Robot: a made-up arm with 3 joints. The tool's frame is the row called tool.
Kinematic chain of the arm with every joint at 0, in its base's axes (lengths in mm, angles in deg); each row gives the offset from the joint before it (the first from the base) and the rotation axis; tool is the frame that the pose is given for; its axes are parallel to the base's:
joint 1: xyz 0 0 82.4 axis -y
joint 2: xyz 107 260.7 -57 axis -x
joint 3: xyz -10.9 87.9 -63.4 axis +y
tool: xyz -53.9 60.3 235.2
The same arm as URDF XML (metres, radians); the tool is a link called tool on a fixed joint. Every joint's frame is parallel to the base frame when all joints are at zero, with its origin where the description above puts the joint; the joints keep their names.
<robot name="arm">
  <joint name="tool_joint" type="fixed">
    <parent link="link3"/>
    <child link="tool"/>
    <origin xyz="-0.0539 0.0603 0.2352" rpy="0 0 0"/>
  </joint>
  <joint name="joint 3" type="continuous">
    <parent link="link2"/>
    <child link="link3"/>
    <origin xyz="-0.0109 0.0879 -0.0634" rpy="0 0 0"/>
    <axis xyz="0 1 0"/>
  </joint>
  <joint name="joint 2" type="continuous">
    <parent link="link1"/>
    <child link="link2"/>
    <origin xyz="0.107 0.2607 -0.057" rpy="0 0 0"/>
    <axis xyz="-1 0 0"/>
  </joint>
  <joint name="joint 1" type="continuous">
    <parent link="base"/>
    <child link="link1"/>
    <origin xyz="0 0 0.0824" rpy="0 0 0"/>
    <axis xyz="0 -1 0"/>
  </joint>
  <link name="base"/>
  <link name="link1"/>
  <link name="link2"/>
  <link name="link3"/>
  <link name="tool"/>
</robot>

